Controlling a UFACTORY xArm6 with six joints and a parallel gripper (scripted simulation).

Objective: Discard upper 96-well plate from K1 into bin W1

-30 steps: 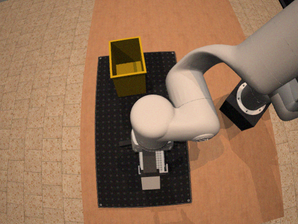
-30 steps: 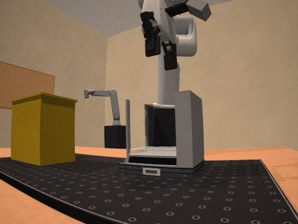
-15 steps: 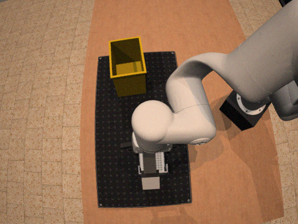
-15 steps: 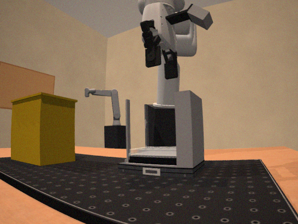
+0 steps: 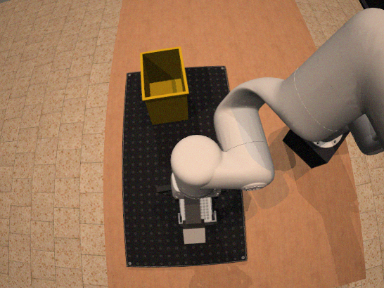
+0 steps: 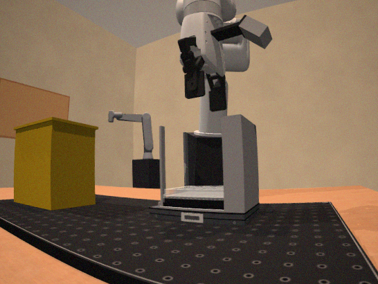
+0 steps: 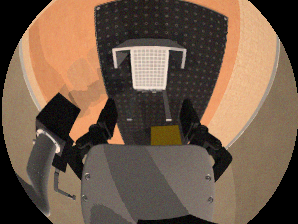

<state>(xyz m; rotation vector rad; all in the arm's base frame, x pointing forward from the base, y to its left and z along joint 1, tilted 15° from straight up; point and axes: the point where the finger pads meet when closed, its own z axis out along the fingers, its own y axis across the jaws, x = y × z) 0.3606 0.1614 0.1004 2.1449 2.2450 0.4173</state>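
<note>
Right now my hand is 160 mm above the white 96-well plate. Round my hand: yellow bin W1: 100 mm ahead, 360 mm to the right, 100 mm below; dark plate: 170 mm below.
</note>
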